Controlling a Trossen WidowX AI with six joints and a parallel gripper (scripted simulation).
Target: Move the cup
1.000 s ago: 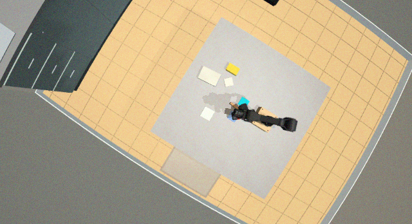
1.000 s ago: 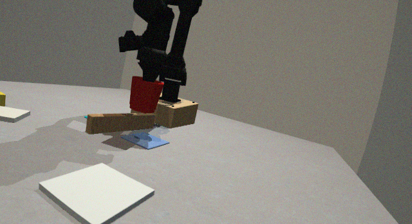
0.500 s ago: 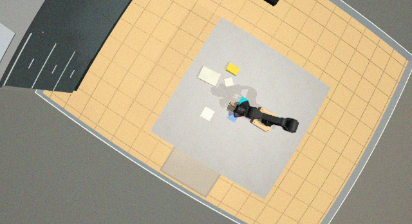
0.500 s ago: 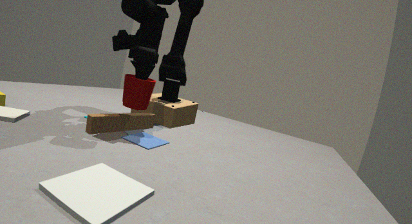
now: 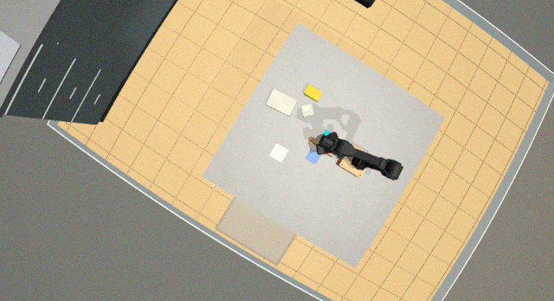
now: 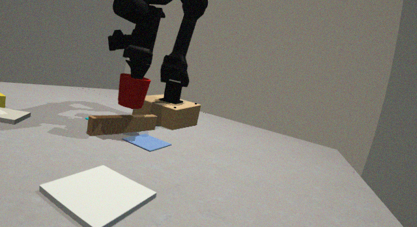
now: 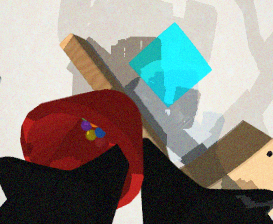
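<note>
The cyan pad is 7 cm to the right of my gripper tip and 11 cm below it. The rest, counted from my gripper tip: red cup (3 cm ahead, 2 cm to the left); blue pad (4 cm ahead, 9 cm to the left, 11 cm below); wooden bar (2 cm ahead, 1 cm to the left, 9 cm below).
</note>
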